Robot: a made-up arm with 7 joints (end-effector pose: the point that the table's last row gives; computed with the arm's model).
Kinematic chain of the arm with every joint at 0, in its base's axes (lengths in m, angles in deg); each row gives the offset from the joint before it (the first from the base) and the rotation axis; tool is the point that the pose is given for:
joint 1: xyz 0 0 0.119 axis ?
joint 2: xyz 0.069 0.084 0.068 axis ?
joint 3: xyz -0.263 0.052 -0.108 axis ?
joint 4: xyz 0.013 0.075 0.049 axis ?
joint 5: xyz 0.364 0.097 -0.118 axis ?
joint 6: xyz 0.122 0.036 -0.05 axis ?
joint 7: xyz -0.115 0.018 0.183 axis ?
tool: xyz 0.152 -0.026 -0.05
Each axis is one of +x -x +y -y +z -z.
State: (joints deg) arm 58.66 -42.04 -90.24 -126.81 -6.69 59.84 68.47
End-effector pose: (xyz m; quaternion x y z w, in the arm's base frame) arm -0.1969 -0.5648 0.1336 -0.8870 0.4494 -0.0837 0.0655
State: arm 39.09 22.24 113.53 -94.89 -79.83 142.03 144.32
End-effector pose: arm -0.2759 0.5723 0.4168 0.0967 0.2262 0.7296 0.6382
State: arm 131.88 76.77 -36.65 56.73 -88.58 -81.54 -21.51
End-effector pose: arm 0.1040 0.1799 0.1411 0.1237 0.3582 0.4348 0.8169
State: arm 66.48 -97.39 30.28 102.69 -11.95 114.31 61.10
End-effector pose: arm 0.2554 -0.5086 0.0982 0.3255 0.1449 -0.6019 0.7146
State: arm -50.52 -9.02 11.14 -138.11 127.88 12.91 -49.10
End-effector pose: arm -0.6324 0.3304 0.1460 -0.5294 0.3031 0.7111 0.3495
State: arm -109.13 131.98 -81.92 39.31 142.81 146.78 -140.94
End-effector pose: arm 0.1179 -0.1724 0.0788 -0.2508 0.6433 -0.4071 0.5979
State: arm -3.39 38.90 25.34 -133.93 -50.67 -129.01 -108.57
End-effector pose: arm -0.1795 0.9443 0.0744 -0.8111 -0.2136 0.3130 0.4455
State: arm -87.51 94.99 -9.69 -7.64 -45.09 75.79 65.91
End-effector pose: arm 0.1872 0.1884 -0.0644 -0.6179 -0.2200 0.7548 0.0012
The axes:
joint 1: -x
joint 2: -z
joint 3: +x
joint 4: -z
joint 5: +y
joint 6: +x
joint 7: -z

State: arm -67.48 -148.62 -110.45 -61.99 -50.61 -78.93 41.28
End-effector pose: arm 0.3555 0.5024 -0.0945 -0.0504 0.8885 0.0522 0.4530
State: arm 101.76 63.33 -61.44 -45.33 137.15 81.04 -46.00
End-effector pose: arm 0.0644 -0.4376 0.0839 -0.1091 -0.3332 -0.8876 0.2986
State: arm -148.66 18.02 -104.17 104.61 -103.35 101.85 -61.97
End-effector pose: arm -0.2250 -0.3301 0.1536 -0.0752 -0.6155 0.2976 0.7259
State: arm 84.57 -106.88 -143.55 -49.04 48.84 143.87 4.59
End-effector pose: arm 0.5031 -0.0121 -0.0139 -0.6480 0.0752 0.3571 0.6685
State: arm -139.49 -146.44 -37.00 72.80 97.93 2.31 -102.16
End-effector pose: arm 0.0445 -0.3065 0.3064 -0.1344 0.6198 -0.7722 0.0397
